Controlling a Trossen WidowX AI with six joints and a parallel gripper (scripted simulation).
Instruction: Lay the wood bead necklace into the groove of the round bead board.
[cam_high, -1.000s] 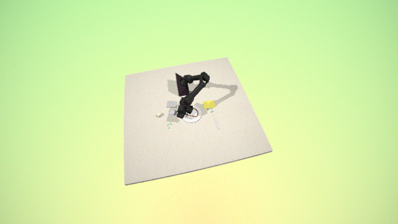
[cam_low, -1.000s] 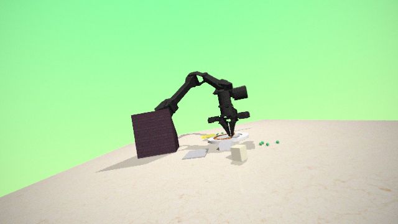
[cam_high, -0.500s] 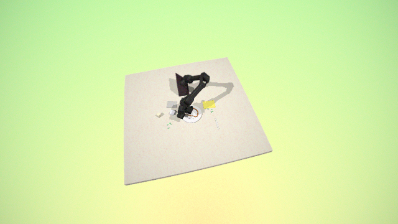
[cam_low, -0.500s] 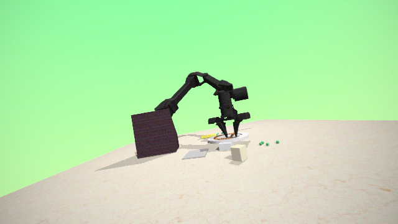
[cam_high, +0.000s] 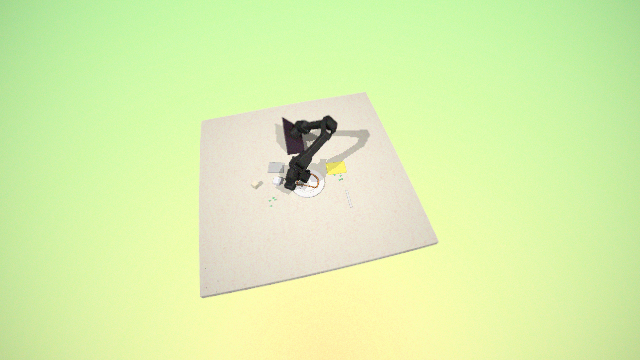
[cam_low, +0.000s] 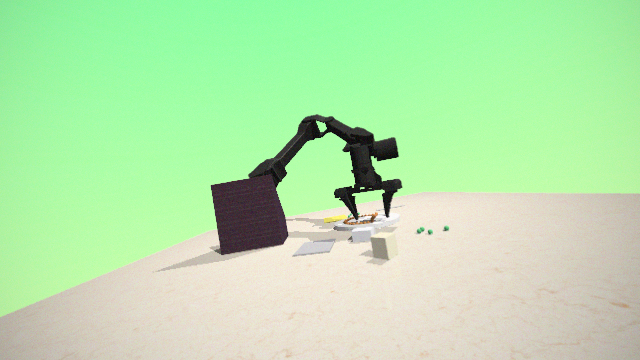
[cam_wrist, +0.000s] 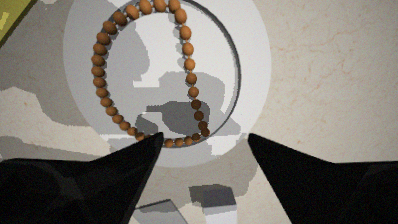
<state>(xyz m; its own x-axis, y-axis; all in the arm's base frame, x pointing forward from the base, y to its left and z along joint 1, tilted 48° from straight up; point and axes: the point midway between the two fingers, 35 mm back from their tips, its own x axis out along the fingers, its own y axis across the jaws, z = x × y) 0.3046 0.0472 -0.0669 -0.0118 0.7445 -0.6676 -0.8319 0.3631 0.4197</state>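
My gripper tip is now 6 cm to the right of the round white bead board and 1 cm above it. The rest, counted from my gripper tip: cream cube 25 cm to the right, 4 cm behind; then yellow card 26 cm to the left, 9 cm behind, 2 cm below; then grey flat plate 16 cm behind, 12 cm to the right, 2 cm below.
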